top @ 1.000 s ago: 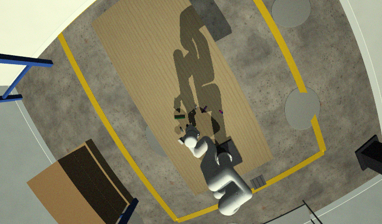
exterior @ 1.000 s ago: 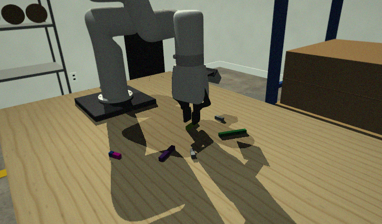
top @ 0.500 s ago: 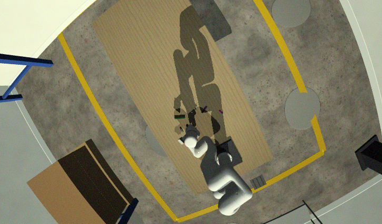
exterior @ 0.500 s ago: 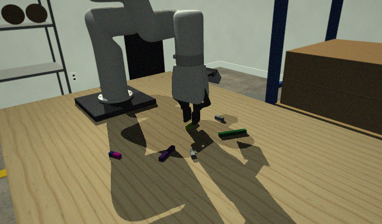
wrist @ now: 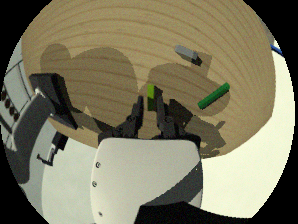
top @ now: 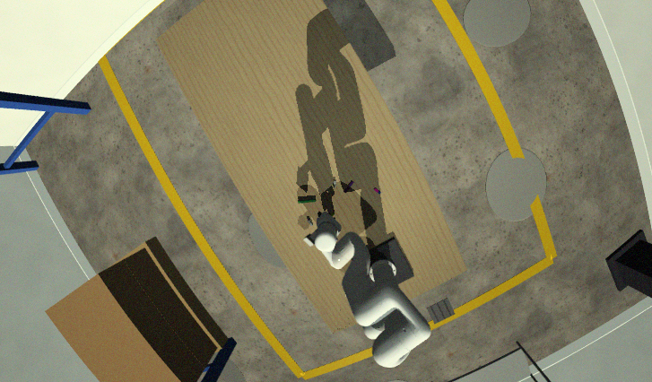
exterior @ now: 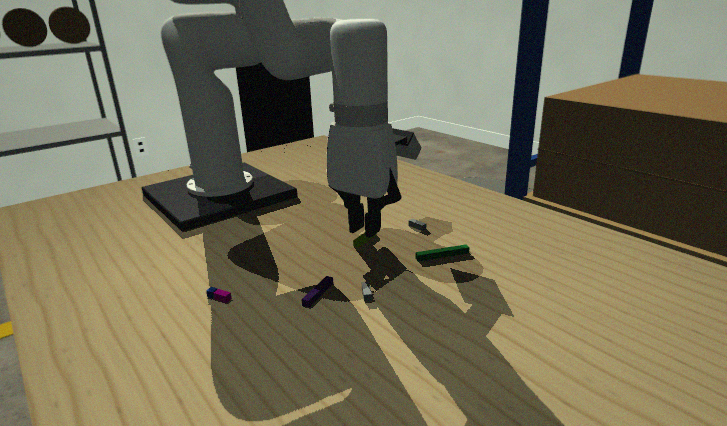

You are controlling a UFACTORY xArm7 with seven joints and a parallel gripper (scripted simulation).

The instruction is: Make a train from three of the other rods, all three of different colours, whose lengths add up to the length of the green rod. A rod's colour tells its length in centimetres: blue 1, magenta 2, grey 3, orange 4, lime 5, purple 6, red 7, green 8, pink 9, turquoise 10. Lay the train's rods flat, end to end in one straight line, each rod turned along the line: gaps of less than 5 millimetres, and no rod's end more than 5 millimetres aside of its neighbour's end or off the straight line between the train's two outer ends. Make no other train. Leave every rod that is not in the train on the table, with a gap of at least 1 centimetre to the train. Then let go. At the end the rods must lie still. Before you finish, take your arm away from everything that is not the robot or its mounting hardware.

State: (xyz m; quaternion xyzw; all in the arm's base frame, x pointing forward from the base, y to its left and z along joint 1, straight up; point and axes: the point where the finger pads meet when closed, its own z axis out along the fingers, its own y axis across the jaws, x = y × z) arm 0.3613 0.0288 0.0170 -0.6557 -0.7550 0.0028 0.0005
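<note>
Now: the lime rod 30 mm below my hand. The rest, counted from my hand: magenta rod: 240 mm to the right, 30 mm below, 30 mm behind; purple rod: 150 mm to the right, 60 mm ahead, 30 mm below; green rod: 120 mm ahead, 40 mm to the left, 30 mm below.
</note>
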